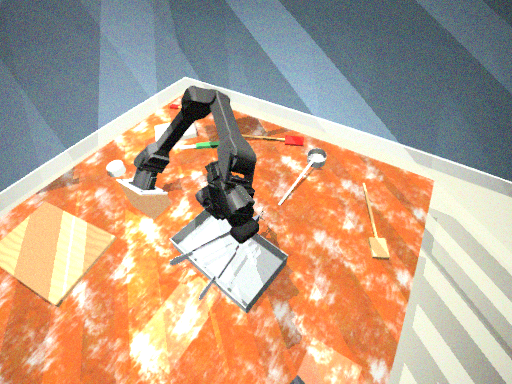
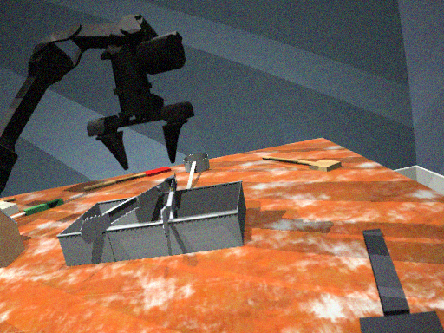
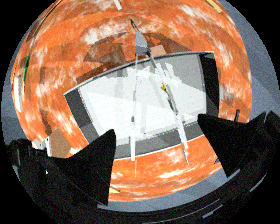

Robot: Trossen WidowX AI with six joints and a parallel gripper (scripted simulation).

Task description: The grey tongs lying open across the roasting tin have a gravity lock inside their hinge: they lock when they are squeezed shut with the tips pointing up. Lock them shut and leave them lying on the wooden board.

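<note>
My gripper tip is 10 cm above the grey roasting tin and 2 cm to the left of it. Also, from my gripper tip: wooden board (54 cm behind, 26 cm to the right, 12 cm below); green-handled tool (38 cm behind, 36 cm to the left, 12 cm below); red-headed spatula (55 cm to the left, 12 cm below, 9 cm behind).
</note>
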